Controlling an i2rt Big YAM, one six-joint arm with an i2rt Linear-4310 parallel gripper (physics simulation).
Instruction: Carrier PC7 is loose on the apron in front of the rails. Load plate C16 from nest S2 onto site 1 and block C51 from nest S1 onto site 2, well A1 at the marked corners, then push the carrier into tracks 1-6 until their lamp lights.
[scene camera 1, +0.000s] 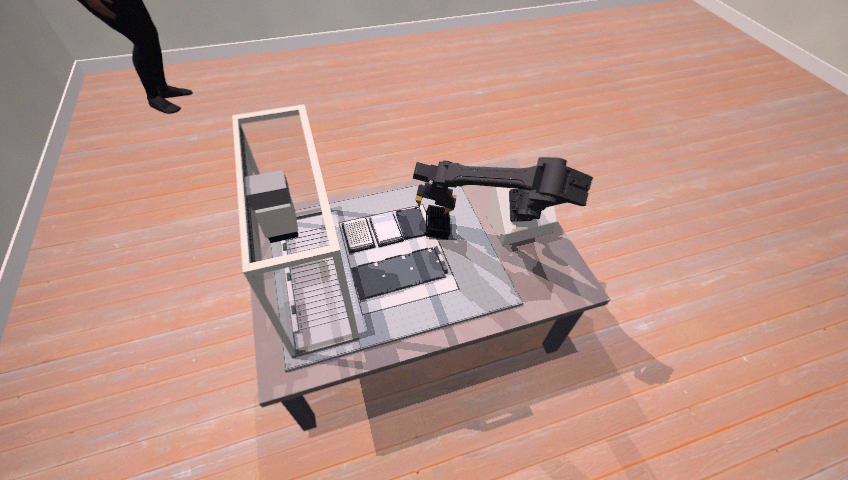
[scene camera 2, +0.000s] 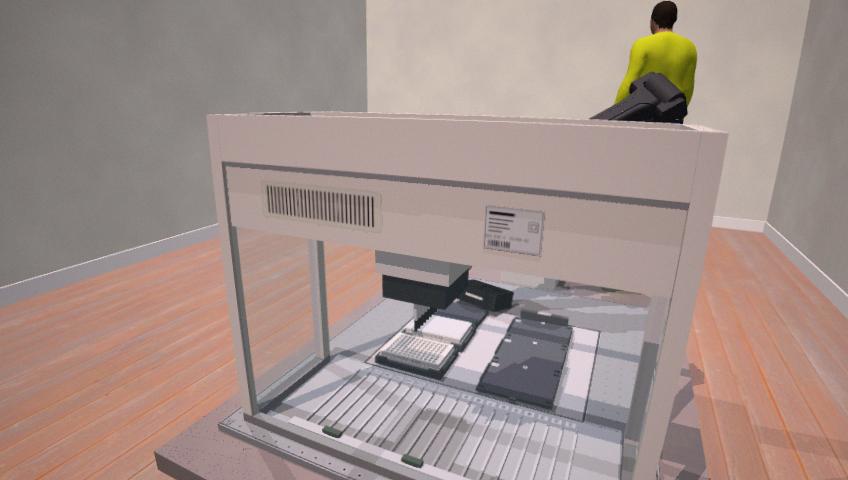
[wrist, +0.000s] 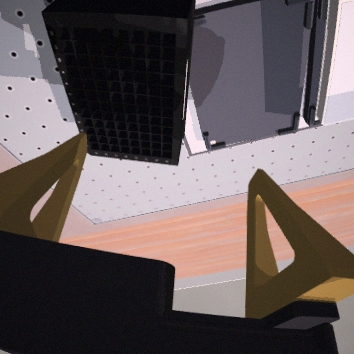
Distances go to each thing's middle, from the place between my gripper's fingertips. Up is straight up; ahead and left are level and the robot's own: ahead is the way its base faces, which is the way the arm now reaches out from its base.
Scene:
Now: hand 80 mm above the black well plate (scene camera 1: 437, 223) and 30 mm past it. From my hand the other things lie so: grey head (scene camera 1: 278, 223): 500 mm ahead, 220 mm above, 140 mm to the left; dark carrier (scene camera 1: 398, 272): 190 mm to the left, 150 mm ahead, 90 mm below.

